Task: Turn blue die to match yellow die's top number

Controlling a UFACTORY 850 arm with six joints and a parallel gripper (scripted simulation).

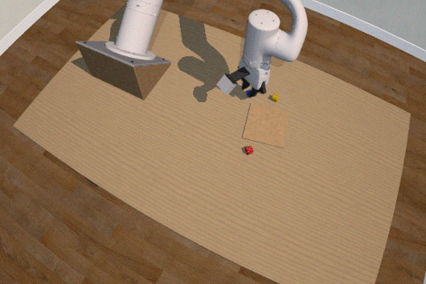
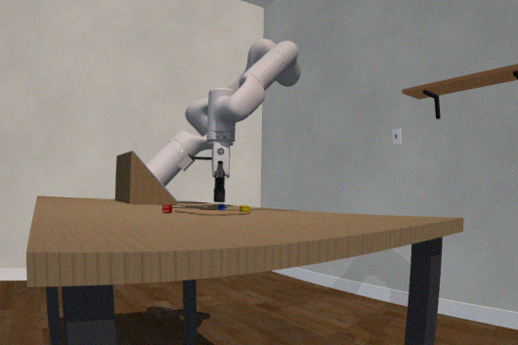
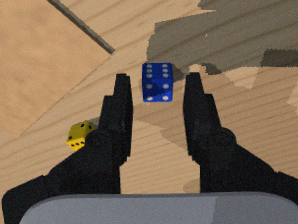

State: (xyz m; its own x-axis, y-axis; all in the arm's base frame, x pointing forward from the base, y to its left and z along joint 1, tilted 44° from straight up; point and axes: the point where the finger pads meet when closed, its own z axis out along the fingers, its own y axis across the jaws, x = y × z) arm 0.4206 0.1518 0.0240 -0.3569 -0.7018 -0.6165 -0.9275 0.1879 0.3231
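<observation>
Right now the blue die is 10 mm to the left of my hand and 40 mm below it. Also, from my hand: red die: 110 mm ahead, 180 mm to the right, 40 mm below; tan mat: 110 mm ahead, 70 mm to the right, 40 mm below; yellow die: 90 mm ahead, 40 mm to the left, 40 mm below.
</observation>
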